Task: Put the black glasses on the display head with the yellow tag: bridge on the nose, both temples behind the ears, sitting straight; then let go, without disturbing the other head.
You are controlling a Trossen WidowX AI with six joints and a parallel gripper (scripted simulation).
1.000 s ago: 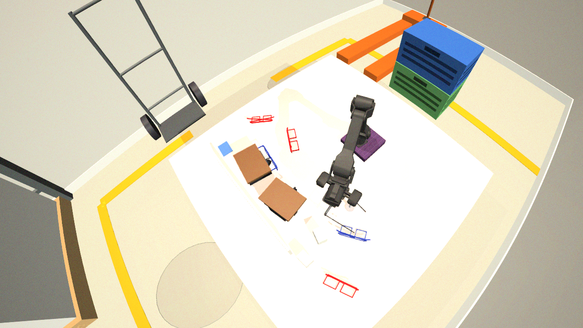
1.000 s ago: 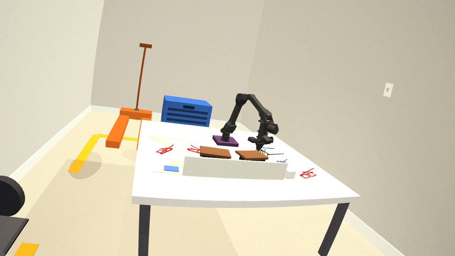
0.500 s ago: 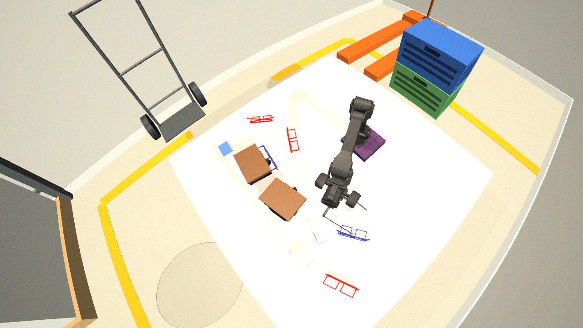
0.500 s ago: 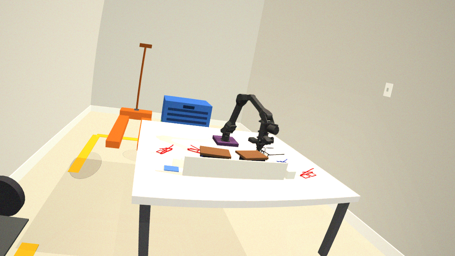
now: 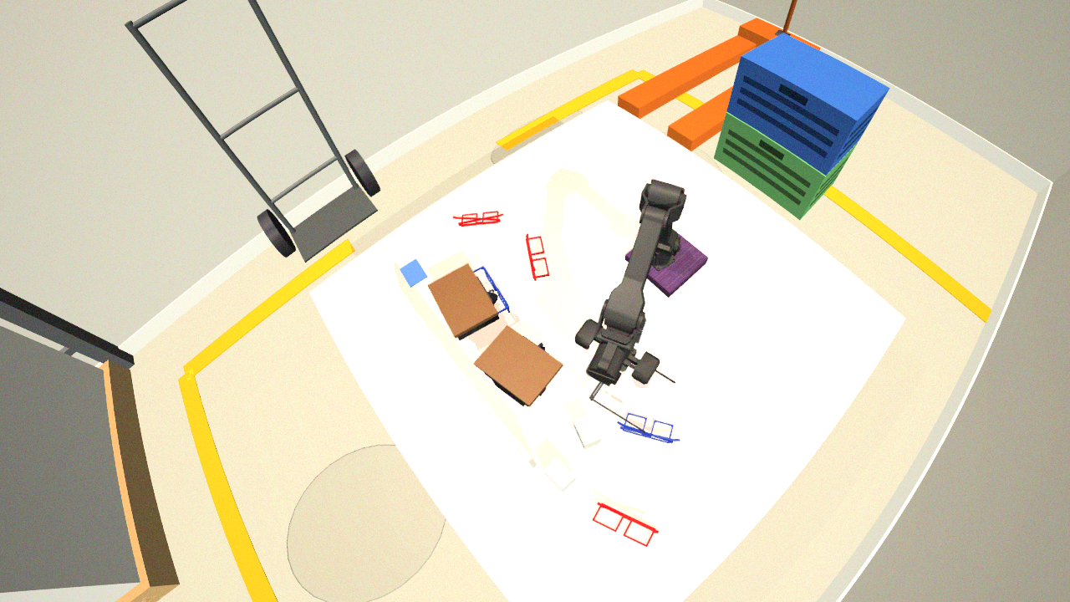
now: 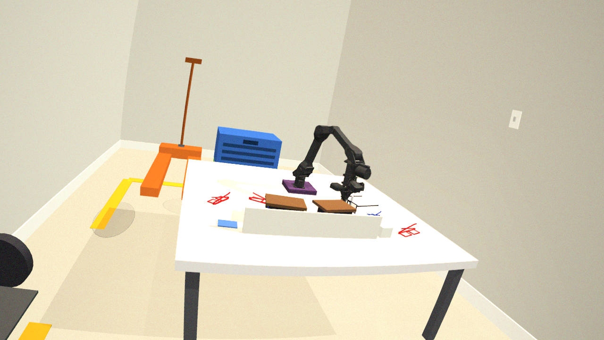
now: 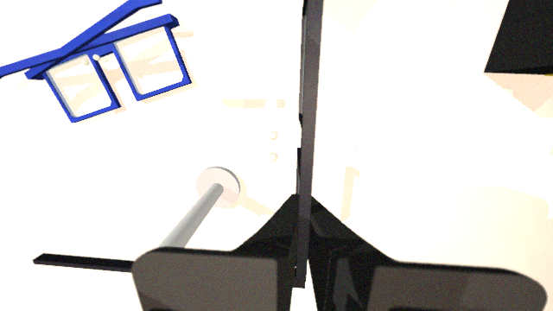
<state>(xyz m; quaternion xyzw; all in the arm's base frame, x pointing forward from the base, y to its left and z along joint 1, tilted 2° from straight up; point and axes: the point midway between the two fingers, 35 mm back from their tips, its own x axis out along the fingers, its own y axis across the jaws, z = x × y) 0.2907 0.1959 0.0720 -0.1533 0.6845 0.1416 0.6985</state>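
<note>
Right now my gripper tip is 6 cm to the right of the grey peg, 5 cm past it and 4 cm above it. Also, from my gripper tip: low panel 32 cm ahead, 20 cm to the right, 1 cm below; blue tag 56 cm to the right, 32 cm ahead, 6 cm below.
</note>
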